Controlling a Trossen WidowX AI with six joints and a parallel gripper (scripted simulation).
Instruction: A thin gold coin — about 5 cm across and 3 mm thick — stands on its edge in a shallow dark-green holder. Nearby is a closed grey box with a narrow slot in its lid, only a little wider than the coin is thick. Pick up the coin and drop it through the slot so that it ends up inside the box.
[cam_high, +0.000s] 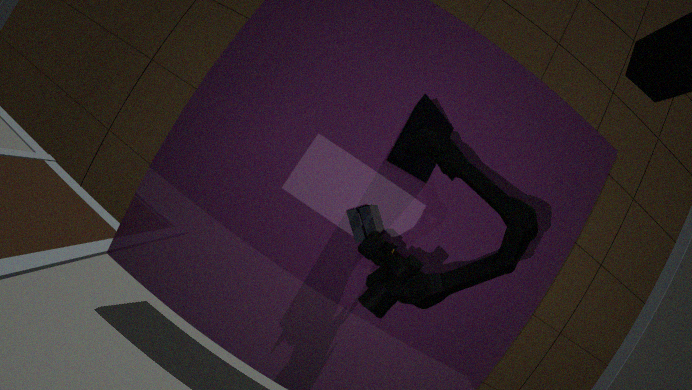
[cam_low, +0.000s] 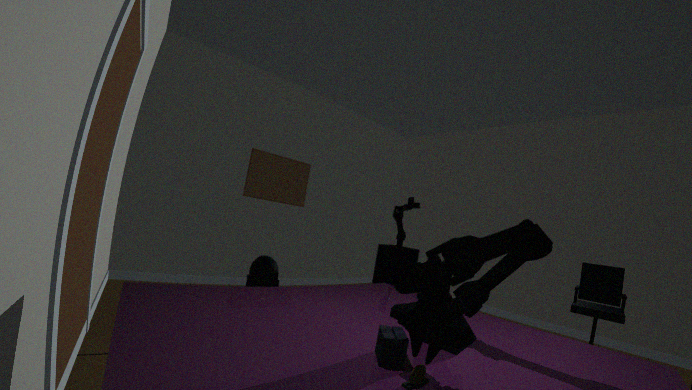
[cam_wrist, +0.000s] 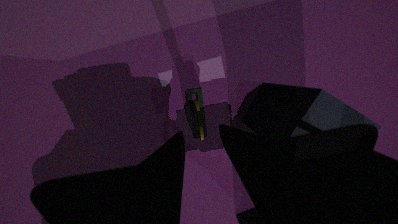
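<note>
The gold coin is 40 mm below my gripper tip.
</note>
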